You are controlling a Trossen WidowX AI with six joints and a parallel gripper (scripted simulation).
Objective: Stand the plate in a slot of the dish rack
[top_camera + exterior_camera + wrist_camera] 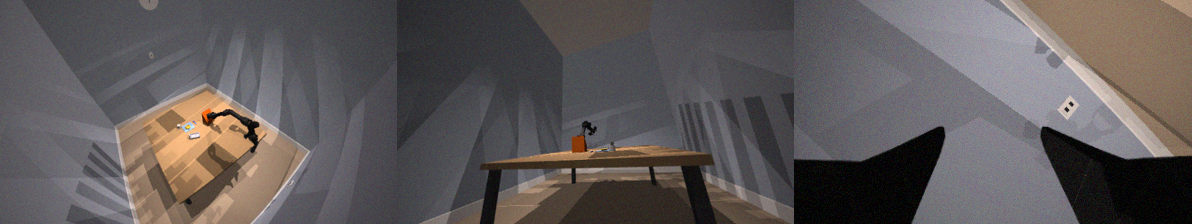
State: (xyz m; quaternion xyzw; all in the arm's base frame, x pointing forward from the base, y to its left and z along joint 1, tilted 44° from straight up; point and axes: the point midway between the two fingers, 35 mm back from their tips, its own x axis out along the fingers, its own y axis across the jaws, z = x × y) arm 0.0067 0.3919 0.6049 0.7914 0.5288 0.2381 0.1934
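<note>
Now: gripper tip 82 cm to the left of the yellow plate, 30 cm short of it and 25 cm above it. From my gripper tip the other things lie so: blue spoon: 85 cm to the right, 26 cm below, 17 cm ahead; then grey dish rack: 65 cm to the right, 30 cm ahead, 24 cm below; then white cup: 91 cm to the right, 39 cm ahead, 24 cm below.
</note>
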